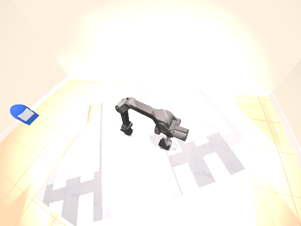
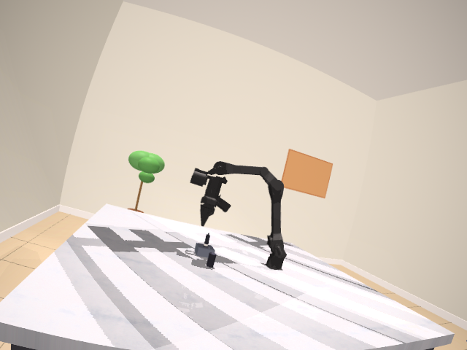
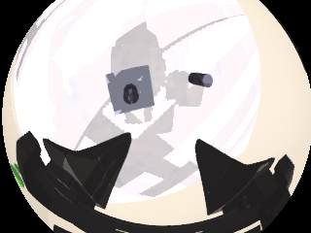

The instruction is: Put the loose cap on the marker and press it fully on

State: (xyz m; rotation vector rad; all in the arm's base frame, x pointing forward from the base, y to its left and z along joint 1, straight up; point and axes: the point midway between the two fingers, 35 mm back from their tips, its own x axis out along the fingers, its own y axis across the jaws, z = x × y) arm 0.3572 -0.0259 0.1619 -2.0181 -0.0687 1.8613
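The dark cap lies 40 mm behind my gripper tip, 120 mm to the left of it and 100 mm below it. Round my gripper tip: holder block (40 mm behind, 20 mm to the right, 110 mm below).
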